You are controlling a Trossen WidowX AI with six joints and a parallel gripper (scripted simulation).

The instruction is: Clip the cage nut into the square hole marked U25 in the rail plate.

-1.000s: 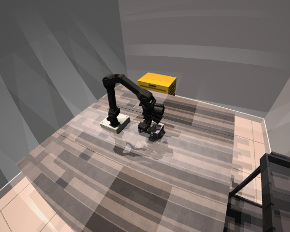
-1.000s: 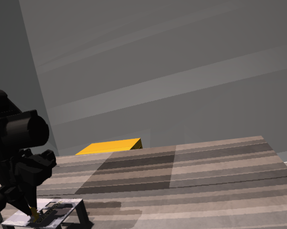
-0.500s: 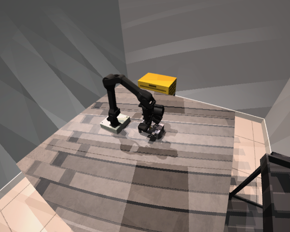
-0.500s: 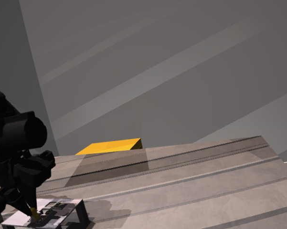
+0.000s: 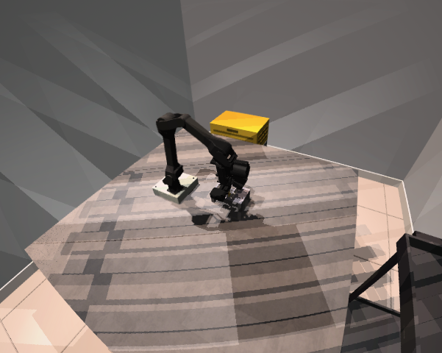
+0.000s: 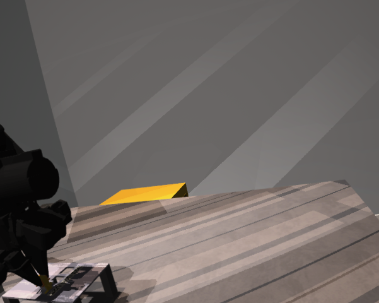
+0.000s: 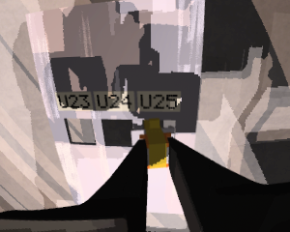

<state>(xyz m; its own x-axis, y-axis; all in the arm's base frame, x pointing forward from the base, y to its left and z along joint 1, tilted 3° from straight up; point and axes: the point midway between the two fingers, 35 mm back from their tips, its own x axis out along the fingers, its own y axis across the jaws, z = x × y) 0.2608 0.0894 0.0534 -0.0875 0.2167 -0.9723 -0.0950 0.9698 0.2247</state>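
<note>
The cage nut is 10 mm below my gripper tip.
</note>
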